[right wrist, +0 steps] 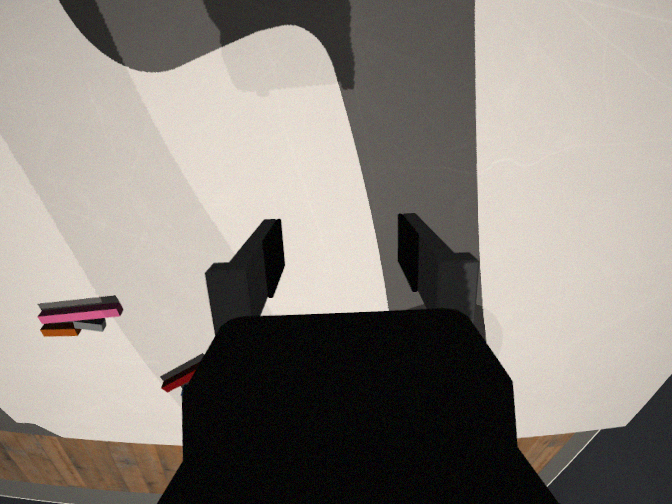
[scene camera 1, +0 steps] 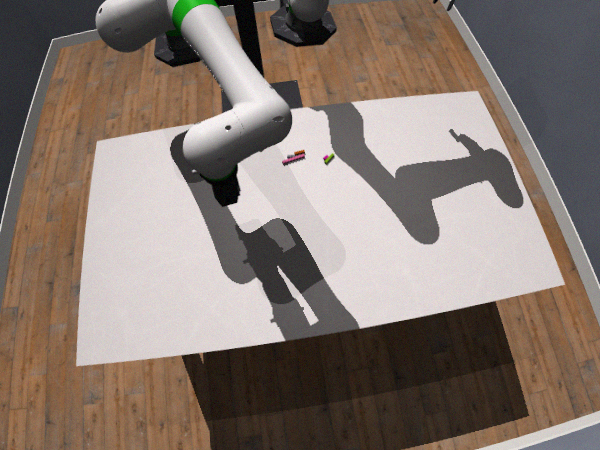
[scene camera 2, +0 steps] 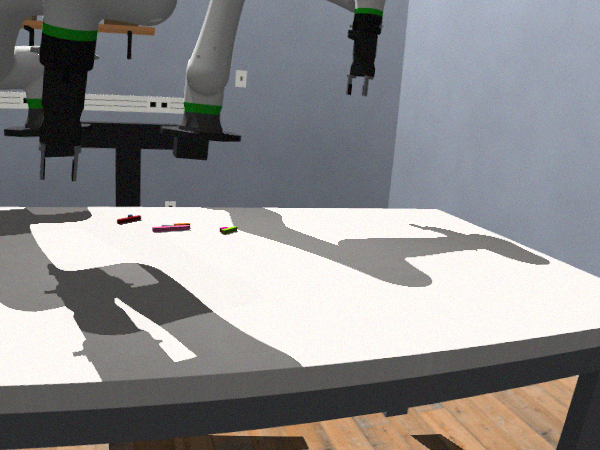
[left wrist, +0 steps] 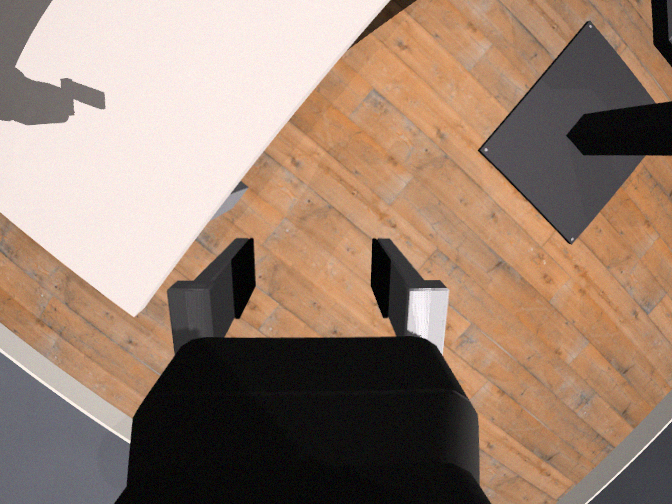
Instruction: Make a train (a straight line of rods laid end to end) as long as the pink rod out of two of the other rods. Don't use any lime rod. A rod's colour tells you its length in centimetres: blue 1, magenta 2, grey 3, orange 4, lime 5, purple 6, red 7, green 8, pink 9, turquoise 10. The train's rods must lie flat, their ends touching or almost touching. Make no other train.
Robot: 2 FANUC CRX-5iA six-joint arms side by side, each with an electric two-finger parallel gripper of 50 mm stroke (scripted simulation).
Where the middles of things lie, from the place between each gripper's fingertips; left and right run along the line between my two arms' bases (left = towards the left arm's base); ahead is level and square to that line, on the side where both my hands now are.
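Scene:
Measured from the pink rod (right wrist: 111, 309), my left hand (scene camera 2: 356, 95) is 600 mm to the left of it, 370 mm above it and 340 mm short of it.
I see my right gripper (scene camera 2: 58, 178) too, and that gripper is 170 mm above the pink rod, 230 mm to the right of it and 200 mm past it.

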